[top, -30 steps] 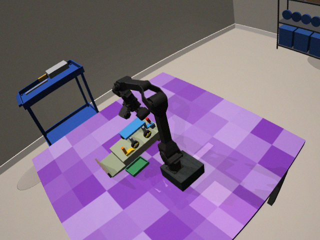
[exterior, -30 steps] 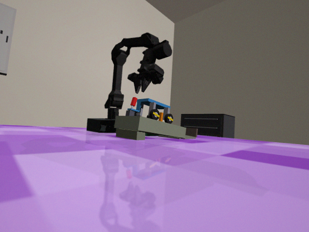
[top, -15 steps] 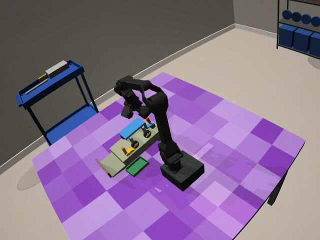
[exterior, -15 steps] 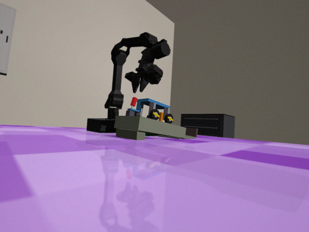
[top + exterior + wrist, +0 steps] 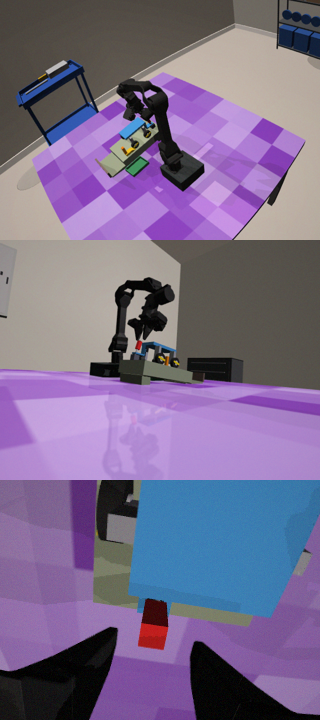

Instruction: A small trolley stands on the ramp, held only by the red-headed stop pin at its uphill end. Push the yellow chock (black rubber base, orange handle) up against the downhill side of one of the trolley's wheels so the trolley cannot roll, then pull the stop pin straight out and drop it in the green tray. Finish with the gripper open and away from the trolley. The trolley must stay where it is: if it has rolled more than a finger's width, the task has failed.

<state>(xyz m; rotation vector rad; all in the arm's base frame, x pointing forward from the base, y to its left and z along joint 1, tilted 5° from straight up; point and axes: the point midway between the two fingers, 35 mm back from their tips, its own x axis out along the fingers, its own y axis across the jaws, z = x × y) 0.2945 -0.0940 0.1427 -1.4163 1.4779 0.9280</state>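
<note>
The red-headed stop pin is 4 cm below my gripper tip and 1 cm to the right of it. Round my gripper tip: yellow chock (18 cm to the left, 9 cm below, 2 cm behind); green tray (20 cm to the left, 18 cm below, 9 cm behind); blue trolley (9 cm to the left, 6 cm below, 3 cm ahead).
</note>
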